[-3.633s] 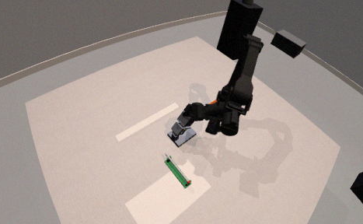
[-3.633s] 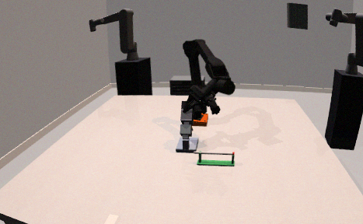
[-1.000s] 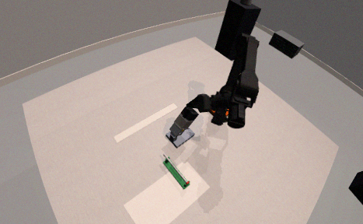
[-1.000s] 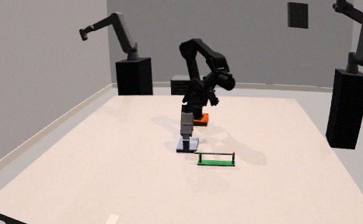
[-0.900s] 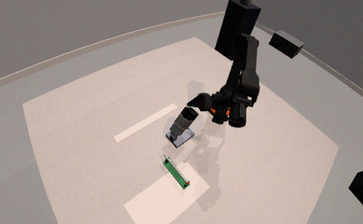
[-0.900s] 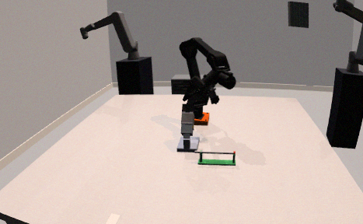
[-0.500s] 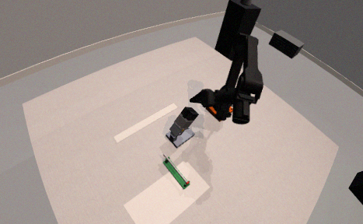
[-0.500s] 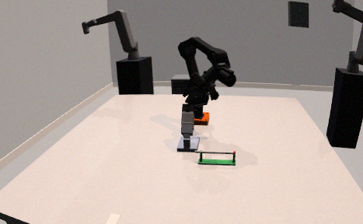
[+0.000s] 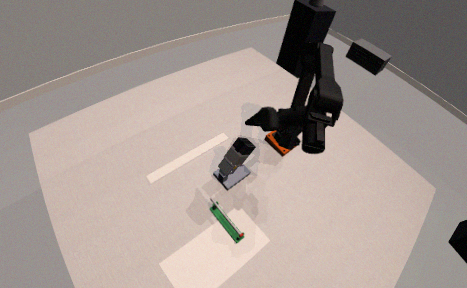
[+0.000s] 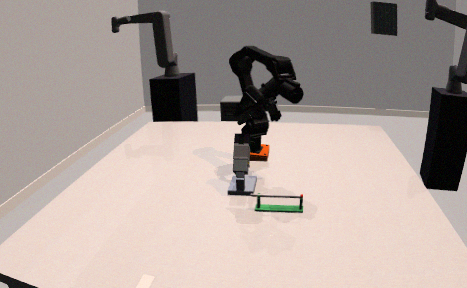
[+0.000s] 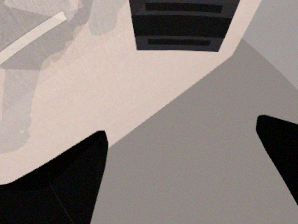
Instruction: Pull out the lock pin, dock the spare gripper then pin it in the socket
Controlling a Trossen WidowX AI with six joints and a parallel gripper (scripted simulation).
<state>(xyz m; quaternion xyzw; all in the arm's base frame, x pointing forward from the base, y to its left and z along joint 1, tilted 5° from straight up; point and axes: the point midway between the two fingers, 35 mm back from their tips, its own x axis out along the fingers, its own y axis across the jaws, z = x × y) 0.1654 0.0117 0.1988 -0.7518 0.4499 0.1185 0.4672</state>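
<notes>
My gripper tip is now 170 mm short of the green pin rest, 190 mm to the right of it and 180 mm above it. Also, from my gripper tip: spare gripper: 60 mm ahead, 40 mm to the left, 80 mm below; then grey mount: 80 mm ahead, 40 mm to the left, 150 mm below.
</notes>
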